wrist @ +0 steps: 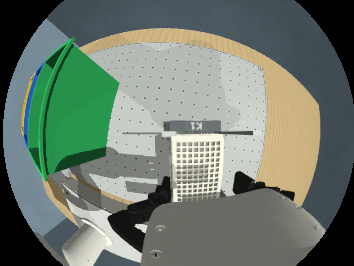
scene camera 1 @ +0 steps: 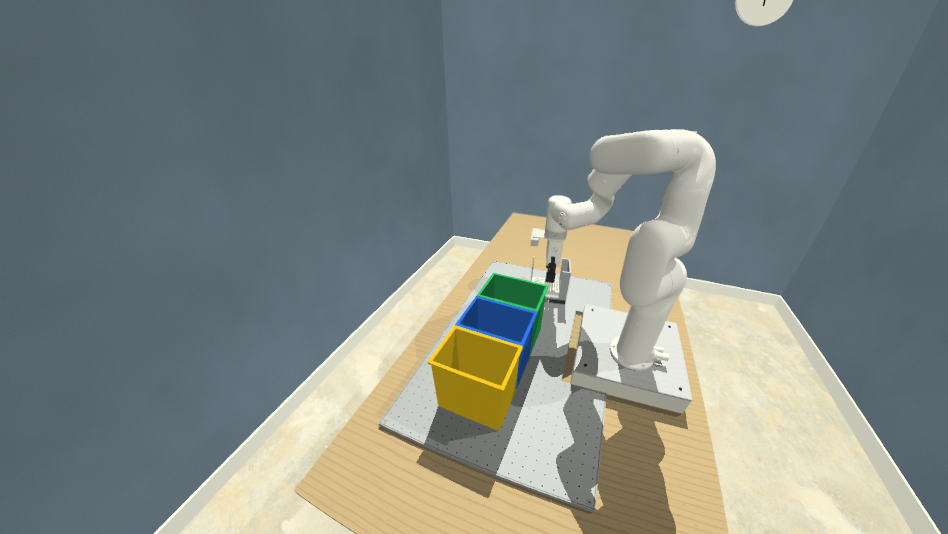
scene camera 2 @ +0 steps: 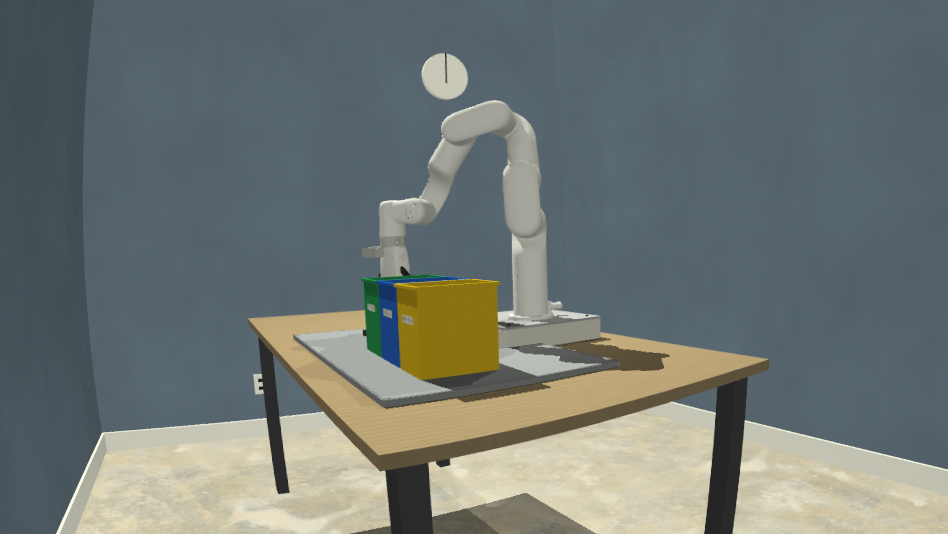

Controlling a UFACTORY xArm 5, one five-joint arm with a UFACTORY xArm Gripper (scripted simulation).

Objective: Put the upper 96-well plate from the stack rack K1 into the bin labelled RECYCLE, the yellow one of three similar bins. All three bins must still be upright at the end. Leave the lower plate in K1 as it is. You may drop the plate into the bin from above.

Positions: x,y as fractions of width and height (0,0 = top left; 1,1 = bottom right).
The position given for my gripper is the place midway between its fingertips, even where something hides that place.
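Observation:
Here is my gripper (wrist: 0.57,0.70). I see a green bin (scene camera 1: 0.55,0.55), which is visible again at (wrist: 0.21,0.42) and at (scene camera 2: 0.39,0.56). There is a yellow bin (scene camera 2: 0.47,0.62) as well, and scene camera 1 shows the yellow bin (scene camera 1: 0.49,0.66) too. A blue bin (scene camera 1: 0.54,0.60) is visible, and I also see the blue bin (scene camera 2: 0.41,0.55) in another view. And I see a white well plate (wrist: 0.54,0.71).

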